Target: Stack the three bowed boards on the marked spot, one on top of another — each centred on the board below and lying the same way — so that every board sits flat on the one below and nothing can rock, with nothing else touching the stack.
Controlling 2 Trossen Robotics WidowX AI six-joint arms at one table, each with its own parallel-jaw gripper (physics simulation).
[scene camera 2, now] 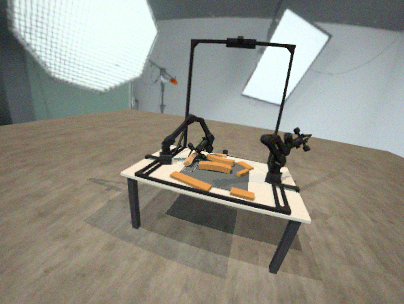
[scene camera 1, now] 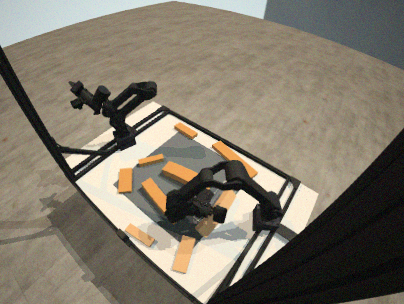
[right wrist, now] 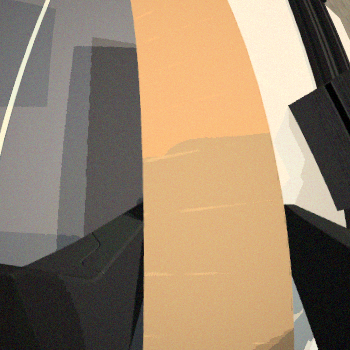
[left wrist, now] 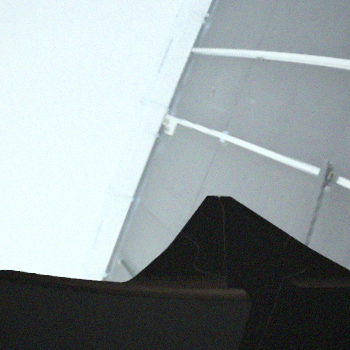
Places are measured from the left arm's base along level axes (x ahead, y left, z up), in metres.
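Pixels of known places: left gripper, between the fingertips: [scene camera 2: 312, 134] [scene camera 1: 69, 81] [left wrist: 216, 207]; right gripper, between the fingertips: [right wrist: 219, 213]; left arm's base, origin of its link: [scene camera 2: 274, 172] [scene camera 1: 122, 133]; right arm's base, origin of its link: [scene camera 2: 165, 153] [scene camera 1: 268, 214].
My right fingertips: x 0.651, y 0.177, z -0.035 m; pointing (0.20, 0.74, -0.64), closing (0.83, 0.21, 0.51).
Note:
For each thing: its top centre in the pictures, then the offset to it from my right fingertips. "spot": a spot on its surface instead.
- held board, centre of its top: [right wrist: 286, 221] [scene camera 1: 217, 207] [scene camera 2: 192, 154] 0.036 m up, 0.006 m back, 0.012 m right
- marked spot, a spot on its surface: [right wrist: 15, 82] spot: 0.033 m down, 0.091 m back, 0.028 m left
- orange board, centre of its top: [scene camera 1: 186, 174] [scene camera 2: 215, 163] 0.022 m up, 0.230 m back, 0.021 m right
My right gripper [scene camera 1: 211, 214] [scene camera 2: 192, 154] [right wrist: 219, 213] is shut on an orange board; in the right wrist view its fingers press both long sides. This held board [scene camera 1: 226, 199] [scene camera 2: 190, 160] [right wrist: 205, 100] is partly hidden by the gripper in scene camera 1; whether it is off the table I cannot tell. A pale outline of the marked spot [right wrist: 15, 82] runs left of it in the right wrist view. An orange board [scene camera 1: 177, 172] [scene camera 2: 215, 167], arched in scene camera 2, and another board [scene camera 1: 154, 194] lie nearby. My left gripper [scene camera 1: 71, 84] [scene camera 2: 309, 135] [left wrist: 216, 207] is shut and empty, raised beyond the table's end.
Other orange pieces lie spread about: a long one [scene camera 1: 235, 159] [scene camera 2: 191, 181] by the frame rail, a short one [scene camera 1: 185, 130] [scene camera 2: 242, 193], and more pieces [scene camera 1: 151, 160] [scene camera 1: 125, 180] [scene camera 1: 139, 235] [scene camera 1: 183, 254]. Black rails [scene camera 1: 250, 159] edge the table, with a tall black frame [scene camera 2: 188, 90] above.

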